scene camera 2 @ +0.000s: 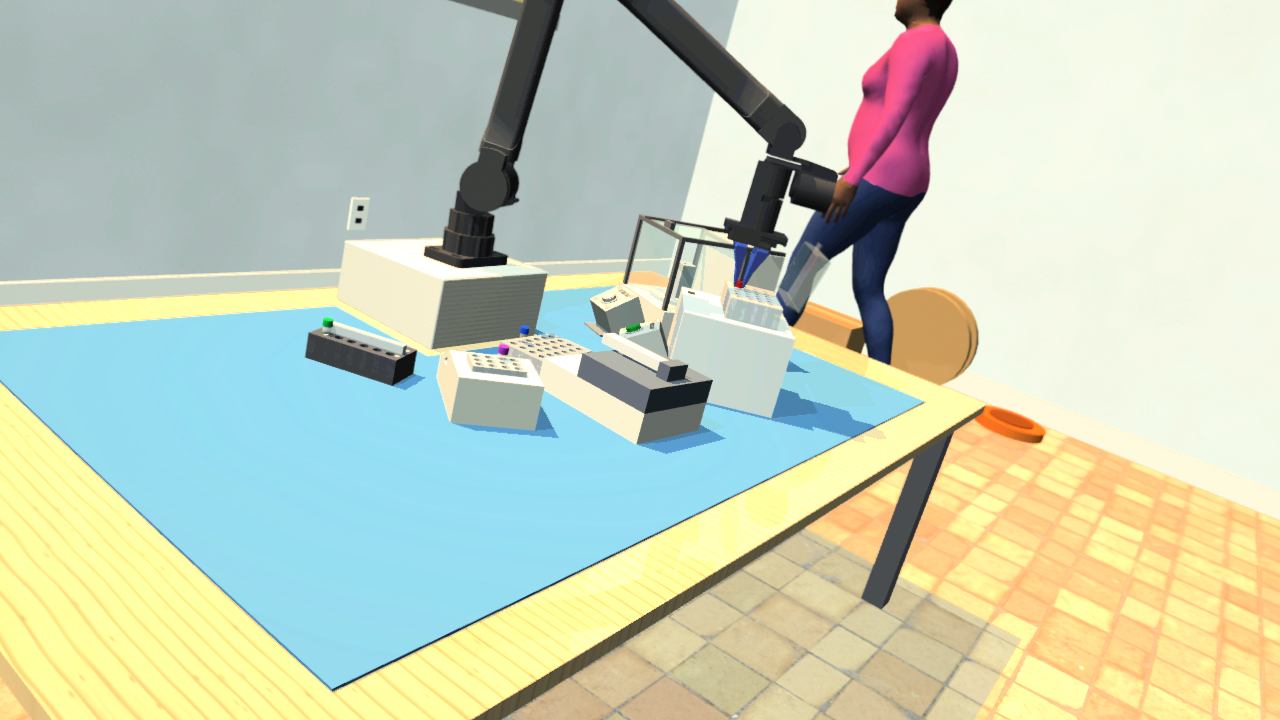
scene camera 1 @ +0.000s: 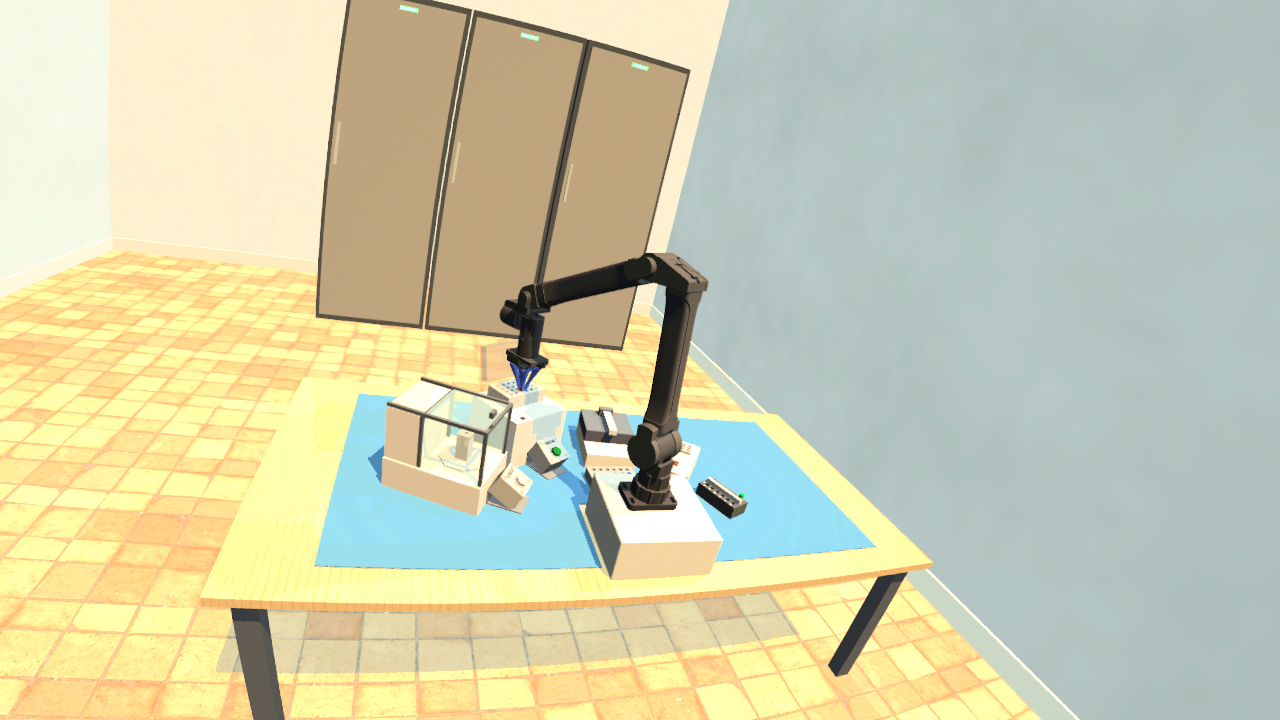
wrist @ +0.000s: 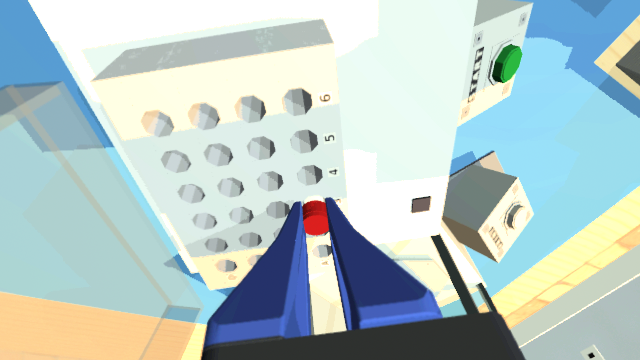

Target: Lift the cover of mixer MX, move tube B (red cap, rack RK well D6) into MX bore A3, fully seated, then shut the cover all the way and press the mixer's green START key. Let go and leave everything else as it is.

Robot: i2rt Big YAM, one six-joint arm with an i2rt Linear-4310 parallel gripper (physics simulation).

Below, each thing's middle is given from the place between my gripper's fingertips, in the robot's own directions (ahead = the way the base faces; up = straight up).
Now: hand 80 mm short of the clear mixer cover [scene camera 2: 809, 266], 50 mm below it and 40 mm to the right of it. The rest, counted from my hand: green START button [wrist: 508, 61] (120 mm behind, 110 mm below, 90 mm to the right); then glass-walled balance enclosure [scene camera 1: 445, 444] (200 mm to the left, 170 mm behind, 60 mm below).
